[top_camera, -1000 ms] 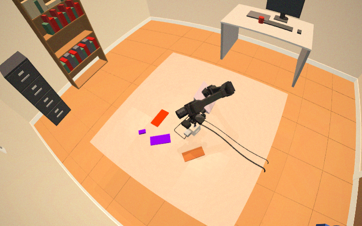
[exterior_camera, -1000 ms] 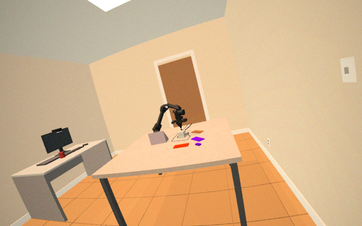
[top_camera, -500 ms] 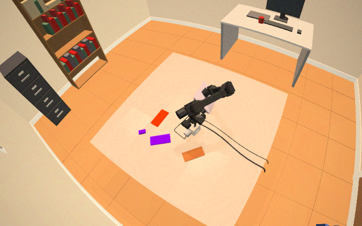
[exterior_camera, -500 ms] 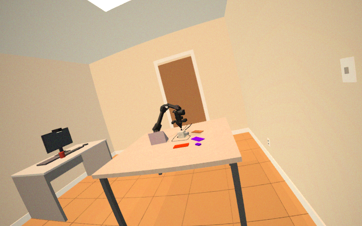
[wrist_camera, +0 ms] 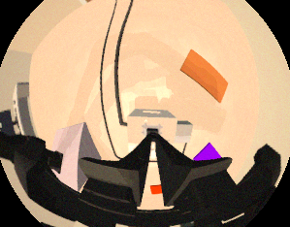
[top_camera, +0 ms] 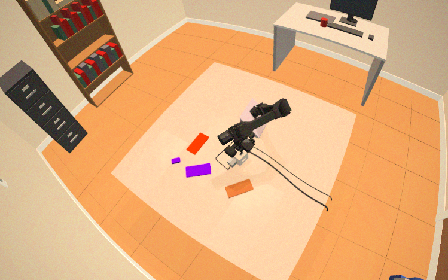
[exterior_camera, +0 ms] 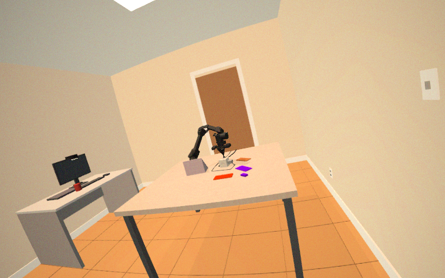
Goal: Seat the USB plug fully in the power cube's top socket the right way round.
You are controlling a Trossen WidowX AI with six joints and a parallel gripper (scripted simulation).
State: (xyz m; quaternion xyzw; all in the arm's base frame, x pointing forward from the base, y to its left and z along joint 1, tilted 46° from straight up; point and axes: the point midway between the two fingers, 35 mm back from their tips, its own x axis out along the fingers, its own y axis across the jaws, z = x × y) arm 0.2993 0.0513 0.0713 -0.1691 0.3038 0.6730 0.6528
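My gripper tip is 2 cm above the USB plug.
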